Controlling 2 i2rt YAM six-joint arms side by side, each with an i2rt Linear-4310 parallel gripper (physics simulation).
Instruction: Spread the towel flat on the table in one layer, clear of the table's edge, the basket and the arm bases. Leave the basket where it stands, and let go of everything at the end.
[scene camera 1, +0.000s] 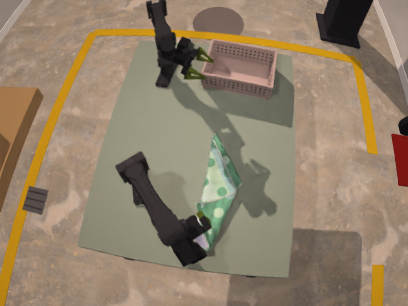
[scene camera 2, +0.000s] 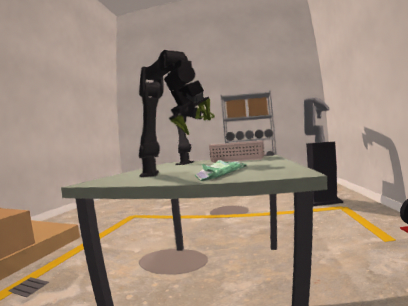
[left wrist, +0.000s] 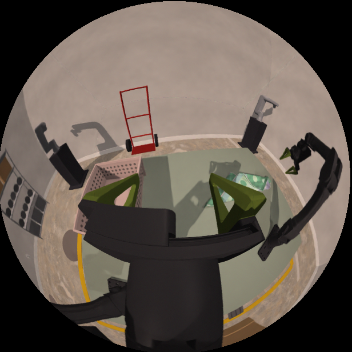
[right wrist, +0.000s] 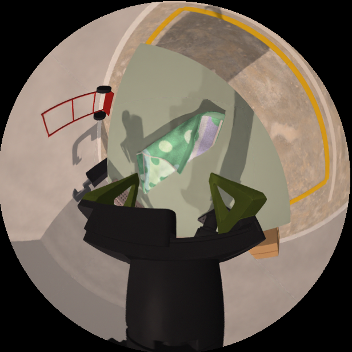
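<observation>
The green spotted towel (scene camera 1: 218, 180) (scene camera 2: 220, 169) (left wrist: 256, 181) (right wrist: 165, 145) lies on the table as a long, narrow, folded shape with overlapping layers. Pale folds and a lilac patch show; in scene camera 1 the arm covers part of its lower end. My right gripper (right wrist: 173, 176) (left wrist: 282, 166) is open and empty, raised above the table near the towel's lower end in scene camera 1. My left gripper (scene camera 1: 207, 68) (left wrist: 174, 176) is open and empty beside the basket's left side in scene camera 1. The pink basket (scene camera 1: 239, 86) (scene camera 2: 236, 151) (left wrist: 107, 167) stands upright.
The green table (scene camera 1: 150, 115) (scene camera 2: 260, 186) bears both arm bases along its left side in scene camera 1. The basket is near its top right corner. A red hand truck (left wrist: 144, 149) and a shelf rack (scene camera 2: 247, 118) stand beyond the table.
</observation>
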